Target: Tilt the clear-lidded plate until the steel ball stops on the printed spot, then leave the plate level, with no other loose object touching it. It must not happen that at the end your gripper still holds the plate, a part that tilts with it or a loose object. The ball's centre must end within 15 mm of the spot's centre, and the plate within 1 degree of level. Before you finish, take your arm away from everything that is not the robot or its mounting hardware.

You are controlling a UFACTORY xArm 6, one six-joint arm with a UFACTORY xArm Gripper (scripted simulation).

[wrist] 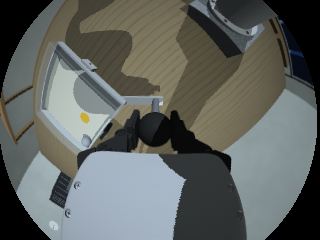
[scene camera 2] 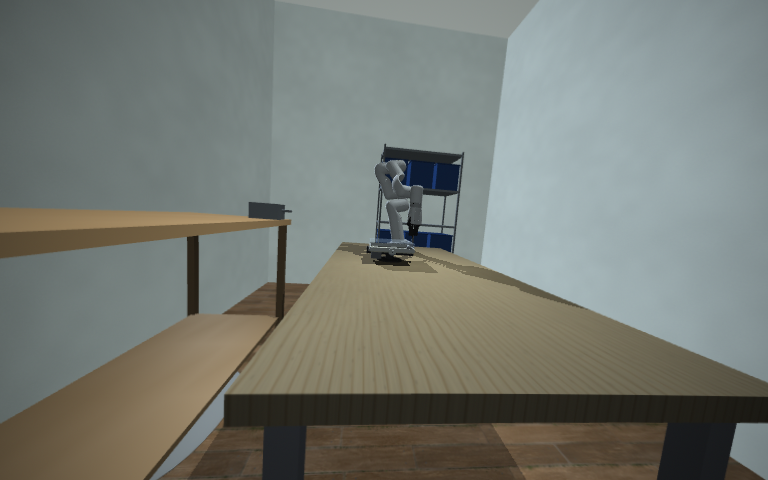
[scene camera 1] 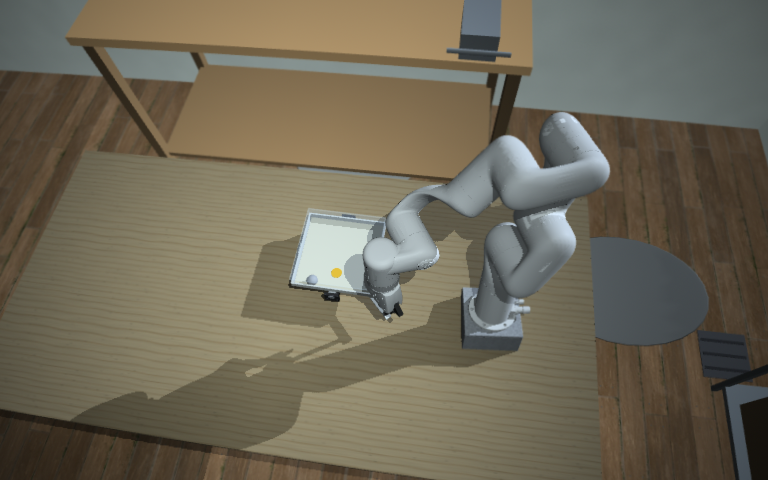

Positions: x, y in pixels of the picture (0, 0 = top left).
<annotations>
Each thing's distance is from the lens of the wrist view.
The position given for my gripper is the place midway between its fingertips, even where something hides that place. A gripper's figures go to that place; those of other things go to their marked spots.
my gripper [wrist: 155, 119]: 14 cm
clear-lidded plate [wrist: 75, 104]: 21 cm
</annotations>
